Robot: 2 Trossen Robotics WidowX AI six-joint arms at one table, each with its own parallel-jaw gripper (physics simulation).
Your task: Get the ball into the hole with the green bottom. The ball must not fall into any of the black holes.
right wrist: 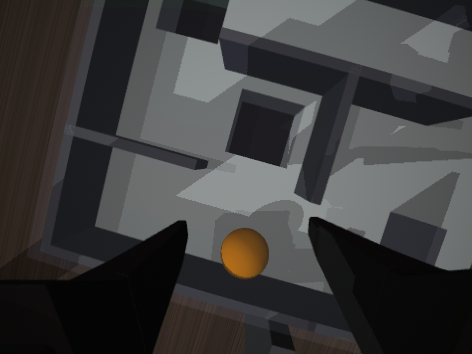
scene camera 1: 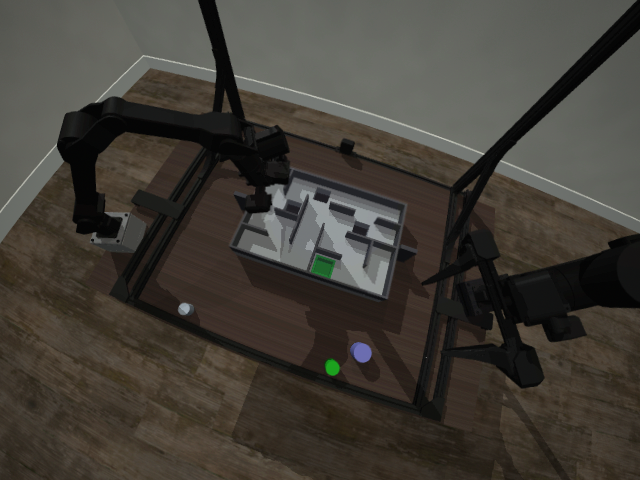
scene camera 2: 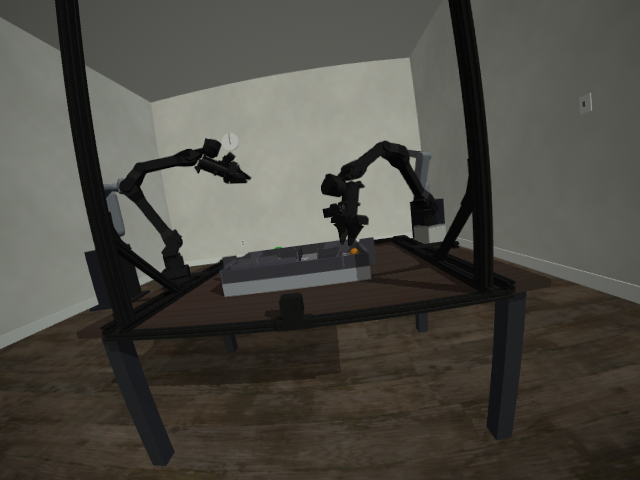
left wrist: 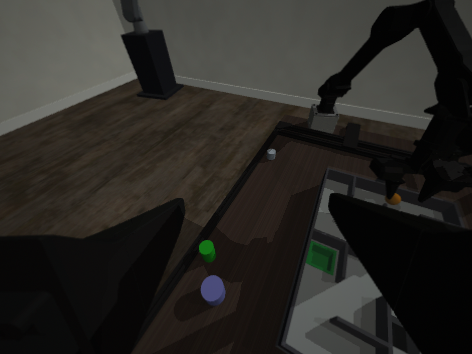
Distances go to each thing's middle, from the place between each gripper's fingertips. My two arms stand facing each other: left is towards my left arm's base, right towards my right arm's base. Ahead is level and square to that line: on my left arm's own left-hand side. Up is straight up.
Scene:
My right gripper is now 60 mm short of the grey maze box (scene camera 1: 319, 228), 160 mm to the right of it and 40 mm above it.
The grey maze box lies 340 mm below my left hand, 250 mm behind it and 160 mm to the right of it.

